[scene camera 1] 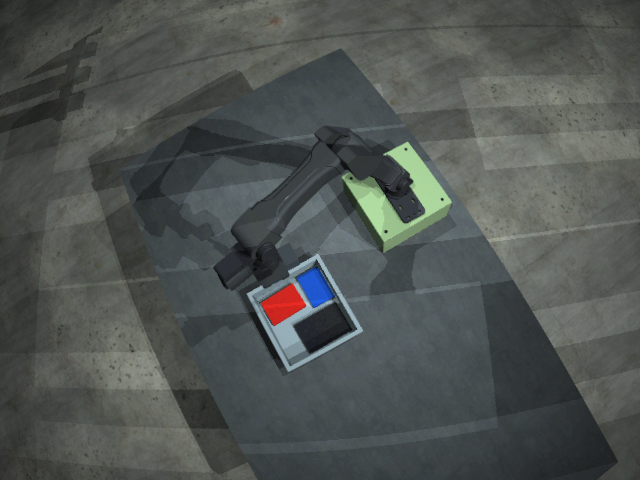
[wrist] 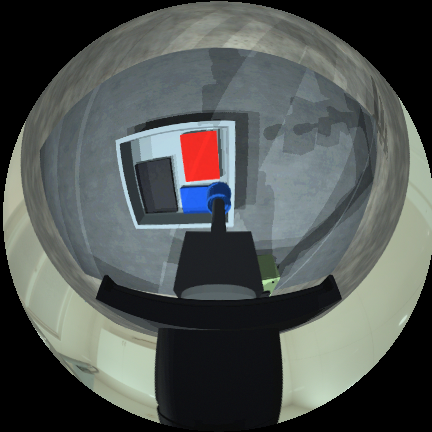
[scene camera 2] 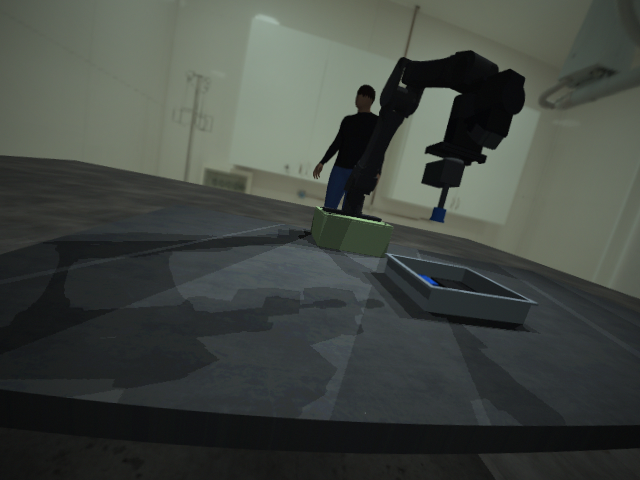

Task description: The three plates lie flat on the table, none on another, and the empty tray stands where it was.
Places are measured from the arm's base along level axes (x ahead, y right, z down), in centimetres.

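Pixels of known places: end effector, tool point: [wrist: 218, 192] [scene camera 2: 436, 221]; arm's base, origin of the base link: [scene camera 1: 396, 189] [scene camera 2: 351, 215].
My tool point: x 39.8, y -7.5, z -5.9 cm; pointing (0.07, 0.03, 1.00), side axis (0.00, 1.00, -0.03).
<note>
For each thing: its middle in the pictures, then the offset to it from my tool point. Level surfaces: height alone.
- tray, body centre: [wrist: 174, 177] [scene camera 2: 449, 285] [scene camera 1: 304, 313] dx -1.8, dy -8.9, dz +13.6 cm
- red plate, body centre: [wrist: 199, 155] [scene camera 1: 283, 304] dx +2.3, dy -3.3, dz +15.3 cm
- blue plate, body centre: [wrist: 202, 199] [scene camera 2: 413, 278] [scene camera 1: 315, 287] dx -7.9, dy -3.3, dz +15.3 cm
- black plate, body centre: [wrist: 155, 187] [scene camera 1: 322, 327] [scene camera 2: 461, 291] dx -4.3, dy -14.3, dz +15.3 cm
- dark grey table, its level: dz +16.1 cm
The tray [scene camera 1: 285, 338] [scene camera 2: 475, 305] [wrist: 167, 142] is light grey-blue and stands on the table with three plates side by side inside. The red plate [scene camera 1: 282, 304] [wrist: 201, 156] and the blue plate [scene camera 1: 316, 287] [scene camera 2: 428, 280] [wrist: 194, 199] lie beside each other. The black plate [scene camera 1: 323, 328] [wrist: 156, 185] lies along the opposite side. None lies on another. My gripper, a blue suction cup [scene camera 2: 438, 214] [wrist: 219, 198], is open and carries nothing. It hangs well above the tray, over the blue plate's end in the wrist view. The arm hides it in scene camera 1.
The arm's green base block [scene camera 1: 423, 175] [scene camera 2: 351, 235] [wrist: 268, 267] stands on the dark grey table [scene camera 1: 413, 351] [scene camera 2: 232, 361], near one long edge. The arm reaches from it to above the tray's corner. A person [scene camera 2: 356, 136] stands in the background behind the table.
</note>
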